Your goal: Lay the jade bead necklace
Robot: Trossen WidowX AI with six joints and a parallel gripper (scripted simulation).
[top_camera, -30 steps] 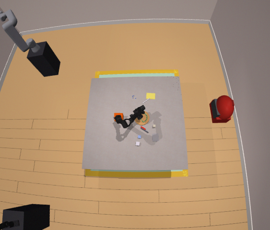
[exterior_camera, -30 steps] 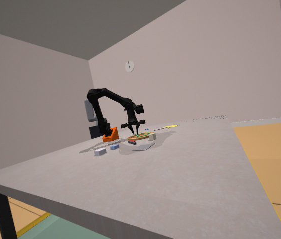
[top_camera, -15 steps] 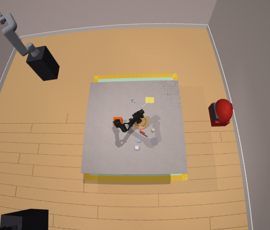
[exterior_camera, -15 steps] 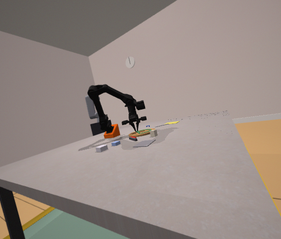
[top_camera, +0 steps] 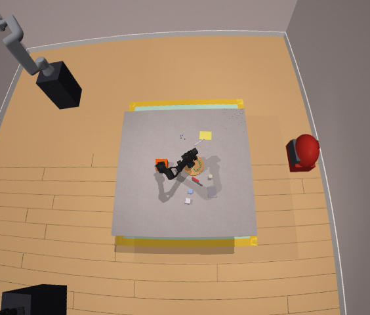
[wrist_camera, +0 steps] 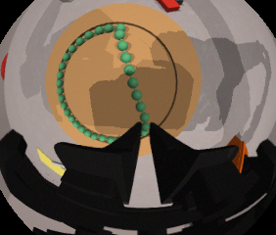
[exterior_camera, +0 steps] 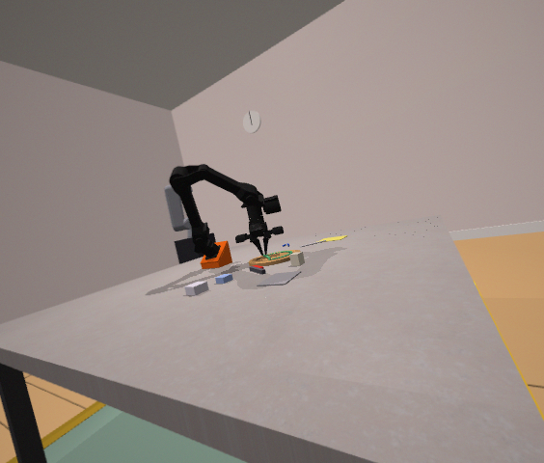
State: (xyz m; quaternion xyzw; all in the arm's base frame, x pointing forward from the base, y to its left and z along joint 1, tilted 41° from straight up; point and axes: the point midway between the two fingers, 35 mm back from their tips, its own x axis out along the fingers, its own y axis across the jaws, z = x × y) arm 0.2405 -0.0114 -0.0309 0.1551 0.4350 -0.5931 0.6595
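My gripper tip is 5 cm short of the round wooden bead board, 2 cm to the left of it and 1 cm above it. Also, from my gripper tip: beige cube 20 cm ahead, 15 cm to the right; red-handled tool 17 cm to the right, 7 cm ahead, 1 cm below; blue block 27 cm to the right, 1 cm below, 1 cm ahead.
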